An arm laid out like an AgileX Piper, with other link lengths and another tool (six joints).
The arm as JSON. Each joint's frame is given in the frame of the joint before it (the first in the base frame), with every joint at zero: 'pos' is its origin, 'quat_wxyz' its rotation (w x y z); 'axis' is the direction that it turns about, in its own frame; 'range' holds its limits. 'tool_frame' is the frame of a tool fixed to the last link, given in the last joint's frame.
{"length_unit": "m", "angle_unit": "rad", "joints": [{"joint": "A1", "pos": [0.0, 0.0, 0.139], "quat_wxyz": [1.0, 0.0, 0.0, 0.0], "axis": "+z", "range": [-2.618, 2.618]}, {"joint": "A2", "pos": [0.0, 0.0, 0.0], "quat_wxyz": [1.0, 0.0, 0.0, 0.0], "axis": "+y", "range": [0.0, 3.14]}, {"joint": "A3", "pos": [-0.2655, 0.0, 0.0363], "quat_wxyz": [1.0, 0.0, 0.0, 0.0], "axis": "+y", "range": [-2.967, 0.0]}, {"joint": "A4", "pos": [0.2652, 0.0, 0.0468], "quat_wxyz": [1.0, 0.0, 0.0, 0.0], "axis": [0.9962, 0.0, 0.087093], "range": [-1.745, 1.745]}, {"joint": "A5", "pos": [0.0, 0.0, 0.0], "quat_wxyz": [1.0, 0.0, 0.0, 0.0], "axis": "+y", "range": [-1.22, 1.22]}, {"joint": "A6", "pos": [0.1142, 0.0, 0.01], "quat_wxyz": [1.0, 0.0, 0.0, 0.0], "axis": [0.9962, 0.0, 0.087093], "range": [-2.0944, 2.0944]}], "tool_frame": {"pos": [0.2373, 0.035, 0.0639], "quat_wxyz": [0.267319, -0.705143, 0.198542, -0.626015]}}
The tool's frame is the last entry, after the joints.
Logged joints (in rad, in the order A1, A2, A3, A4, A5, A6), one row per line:
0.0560, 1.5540, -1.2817, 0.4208, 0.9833, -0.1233
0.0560, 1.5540, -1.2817, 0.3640, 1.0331, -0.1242
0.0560, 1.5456, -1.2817, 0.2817, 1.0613, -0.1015
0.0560, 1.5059, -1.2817, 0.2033, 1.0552, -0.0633
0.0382, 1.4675, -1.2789, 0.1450, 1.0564, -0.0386
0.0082, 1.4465, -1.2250, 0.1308, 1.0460, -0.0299
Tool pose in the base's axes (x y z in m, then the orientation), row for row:
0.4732, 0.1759, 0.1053, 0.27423, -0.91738, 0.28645, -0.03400
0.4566, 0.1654, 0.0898, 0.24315, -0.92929, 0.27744, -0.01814
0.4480, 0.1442, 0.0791, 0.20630, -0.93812, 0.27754, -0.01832
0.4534, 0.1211, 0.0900, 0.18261, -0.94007, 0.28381, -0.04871
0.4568, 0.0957, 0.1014, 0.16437, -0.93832, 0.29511, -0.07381
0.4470, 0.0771, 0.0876, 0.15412, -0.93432, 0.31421, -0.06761
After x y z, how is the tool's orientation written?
As a quaternion, w x y z.
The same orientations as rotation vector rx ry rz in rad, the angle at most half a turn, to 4 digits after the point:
-2.4669, 0.7703, -0.0914
-2.5392, 0.7581, -0.0496
-2.6136, 0.7732, -0.0510
-2.6527, 0.8008, -0.1374
-2.6743, 0.8411, -0.2104
-2.6781, 0.9006, -0.1938

